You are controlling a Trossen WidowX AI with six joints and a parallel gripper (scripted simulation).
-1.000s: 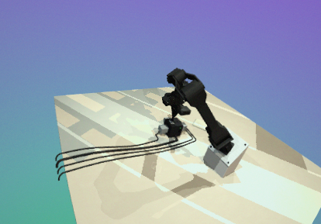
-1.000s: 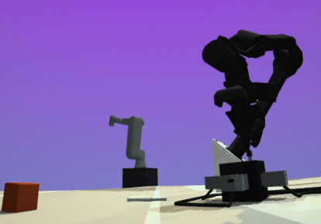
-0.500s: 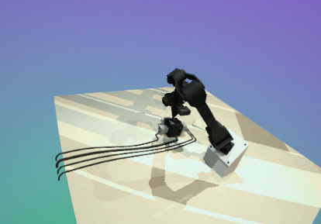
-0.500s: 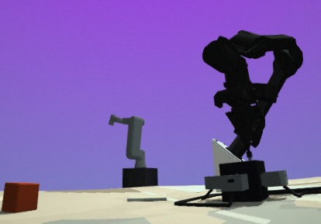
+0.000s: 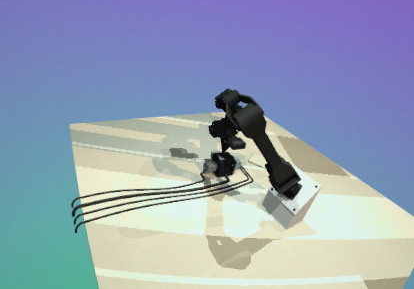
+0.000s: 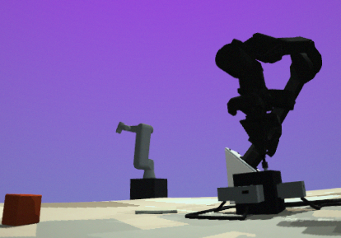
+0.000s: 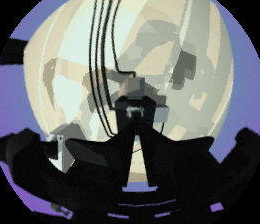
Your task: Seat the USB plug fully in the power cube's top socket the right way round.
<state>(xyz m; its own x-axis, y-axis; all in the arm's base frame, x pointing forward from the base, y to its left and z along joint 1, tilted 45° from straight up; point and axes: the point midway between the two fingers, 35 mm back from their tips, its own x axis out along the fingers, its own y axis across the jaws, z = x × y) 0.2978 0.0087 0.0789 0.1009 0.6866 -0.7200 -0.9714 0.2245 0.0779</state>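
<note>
My gripper tip is now 20 mm above the USB plug. The rest, counted from my gripper tip: red block (270 mm ahead, 330 mm to the right, 90 mm below).
</note>
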